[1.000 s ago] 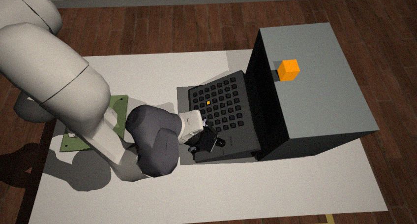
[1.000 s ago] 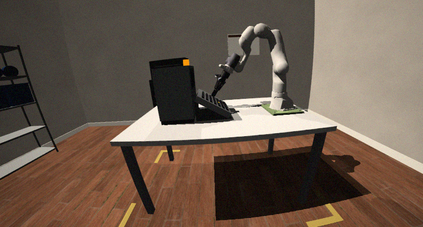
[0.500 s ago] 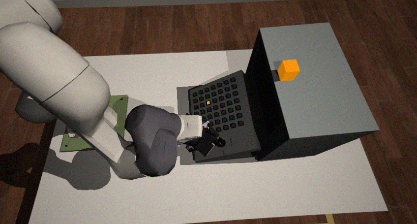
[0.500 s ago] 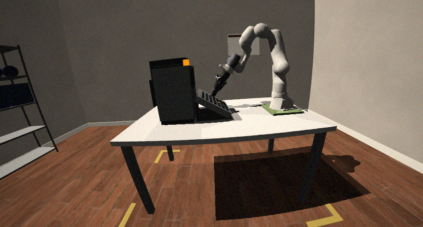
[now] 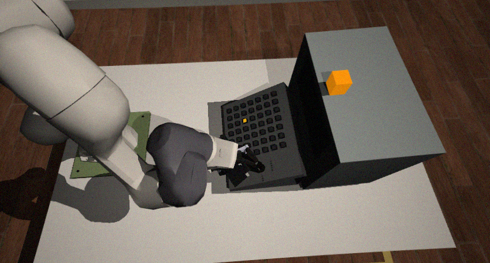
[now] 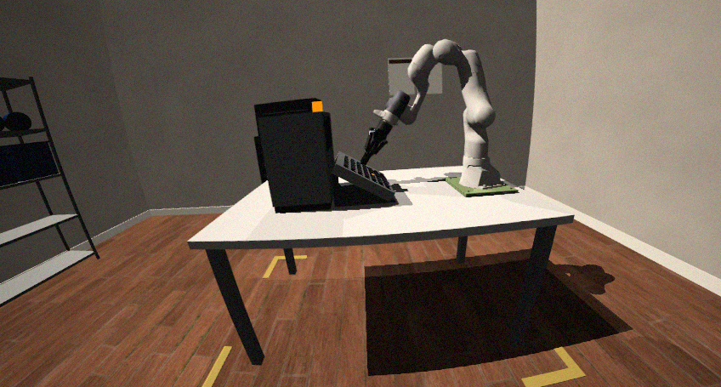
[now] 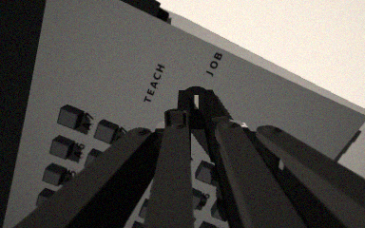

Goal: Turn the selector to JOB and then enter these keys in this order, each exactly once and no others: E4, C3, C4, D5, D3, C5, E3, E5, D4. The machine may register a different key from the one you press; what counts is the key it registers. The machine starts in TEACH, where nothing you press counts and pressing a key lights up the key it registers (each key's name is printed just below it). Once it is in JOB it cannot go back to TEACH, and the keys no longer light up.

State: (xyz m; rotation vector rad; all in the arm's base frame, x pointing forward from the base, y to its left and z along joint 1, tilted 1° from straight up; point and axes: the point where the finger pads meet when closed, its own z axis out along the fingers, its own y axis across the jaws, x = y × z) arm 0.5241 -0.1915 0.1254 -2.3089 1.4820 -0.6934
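My hand is 2 cm short of the selector knob and 2 cm above it. Round my hand: c6 key (5 cm ahead, 9 cm to the left, 1 cm below); key C5 (5 cm ahead, 13 cm to the left, 1 cm below); a7 key (10 cm ahead, 6 cm to the left, 2 cm above).
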